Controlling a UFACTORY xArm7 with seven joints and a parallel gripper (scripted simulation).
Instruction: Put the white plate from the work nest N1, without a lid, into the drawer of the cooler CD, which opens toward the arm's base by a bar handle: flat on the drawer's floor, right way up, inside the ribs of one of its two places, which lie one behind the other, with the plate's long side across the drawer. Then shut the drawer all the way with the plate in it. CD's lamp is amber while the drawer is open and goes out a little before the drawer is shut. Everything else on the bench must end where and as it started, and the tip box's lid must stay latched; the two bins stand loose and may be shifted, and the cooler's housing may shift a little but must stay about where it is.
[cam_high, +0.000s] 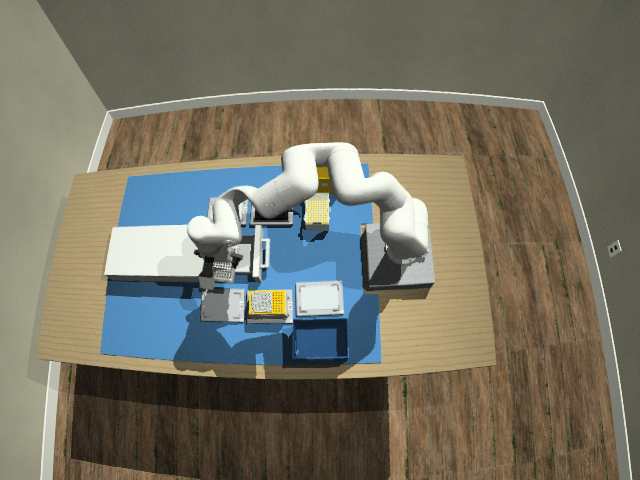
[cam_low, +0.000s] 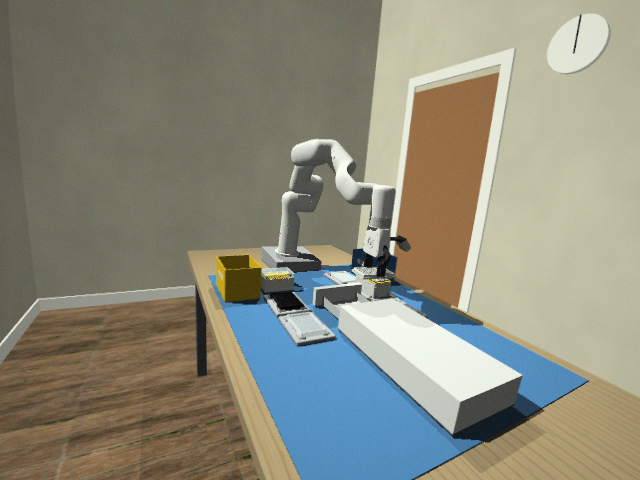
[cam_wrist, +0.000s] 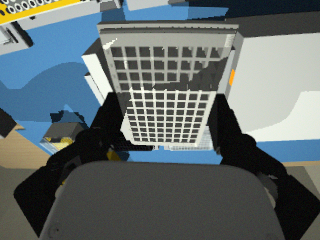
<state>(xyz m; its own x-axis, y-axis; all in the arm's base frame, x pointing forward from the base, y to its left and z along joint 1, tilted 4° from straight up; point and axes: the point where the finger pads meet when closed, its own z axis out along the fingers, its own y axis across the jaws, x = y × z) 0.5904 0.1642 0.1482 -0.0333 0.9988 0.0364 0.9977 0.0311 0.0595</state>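
My hand is 2 cm short of the drawer, 7 cm to the left of it and 14 cm above it. The rest, counted from my hand: grey nest 2 cm ahead, 12 cm to the left, 15 cm below; then white plate 1 cm below; then yellow tip box 16 cm behind, 8 cm to the left, 10 cm below.
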